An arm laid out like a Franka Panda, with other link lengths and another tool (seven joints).
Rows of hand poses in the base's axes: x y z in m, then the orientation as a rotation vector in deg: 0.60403 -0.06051 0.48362 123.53 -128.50 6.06; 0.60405 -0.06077 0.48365 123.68 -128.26 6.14; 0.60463 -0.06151 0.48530 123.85 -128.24 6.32; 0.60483 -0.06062 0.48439 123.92 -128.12 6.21; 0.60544 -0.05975 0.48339 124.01 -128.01 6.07; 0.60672 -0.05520 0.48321 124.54 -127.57 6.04; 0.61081 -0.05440 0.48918 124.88 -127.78 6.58; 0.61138 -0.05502 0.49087 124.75 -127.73 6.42; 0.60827 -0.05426 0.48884 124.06 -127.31 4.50; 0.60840 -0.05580 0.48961 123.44 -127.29 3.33; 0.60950 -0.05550 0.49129 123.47 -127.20 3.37
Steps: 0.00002 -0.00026 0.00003 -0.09 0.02 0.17; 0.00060 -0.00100 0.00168 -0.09 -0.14 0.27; 0.00080 -0.00011 0.00077 -0.07 -0.06 0.35; 0.00141 0.00076 -0.00023 -0.02 0.02 0.44; 0.00269 0.00531 -0.00041 0.02 0.02 0.88; 0.00678 0.00611 0.00556 0.06 -0.51 0.96; 0.00735 0.00549 0.00725 0.04 -0.35 0.92; 0.00424 0.00625 0.00522 0.34 1.10 0.74; 0.00437 0.00471 0.00599 0.55 1.95 0.44; 0.00547 0.00501 0.00767 0.50 1.96 0.49
